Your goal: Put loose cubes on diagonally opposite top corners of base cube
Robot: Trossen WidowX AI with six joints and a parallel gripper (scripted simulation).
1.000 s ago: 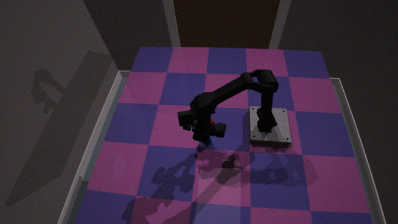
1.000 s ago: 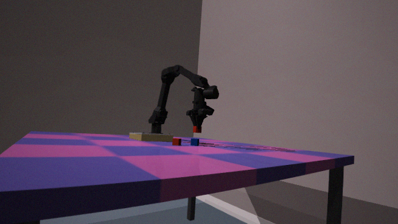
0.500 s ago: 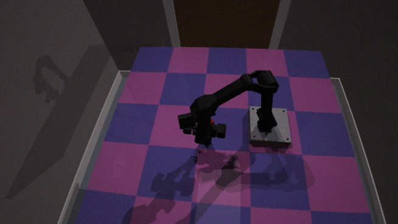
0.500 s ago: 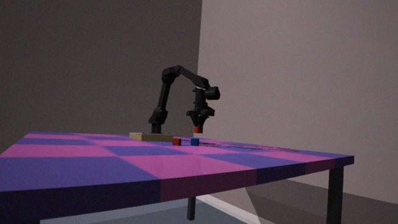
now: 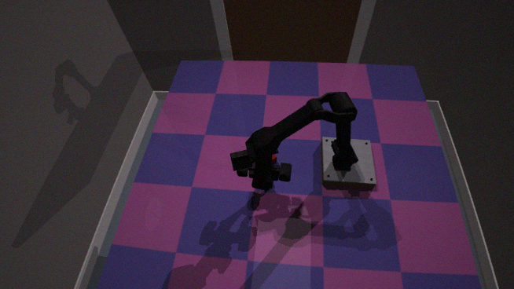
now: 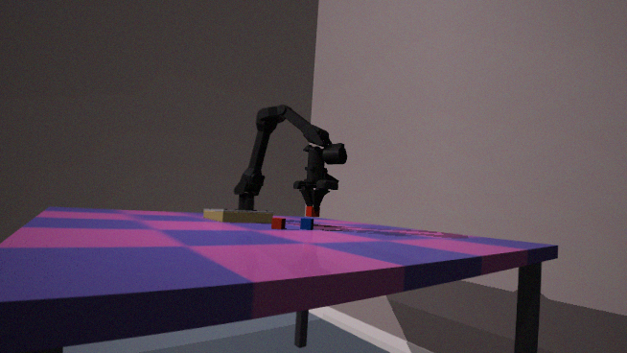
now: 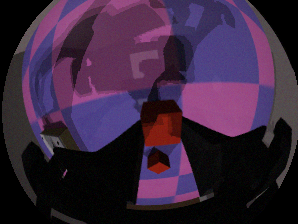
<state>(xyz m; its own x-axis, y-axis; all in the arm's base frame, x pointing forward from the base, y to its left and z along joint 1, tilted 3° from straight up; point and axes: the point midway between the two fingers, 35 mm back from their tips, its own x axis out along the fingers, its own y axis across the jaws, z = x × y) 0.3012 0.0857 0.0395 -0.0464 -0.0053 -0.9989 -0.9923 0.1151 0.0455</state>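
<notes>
My gripper tip is 4 cm above the blue base cube and 2 cm to the left of it.
</notes>
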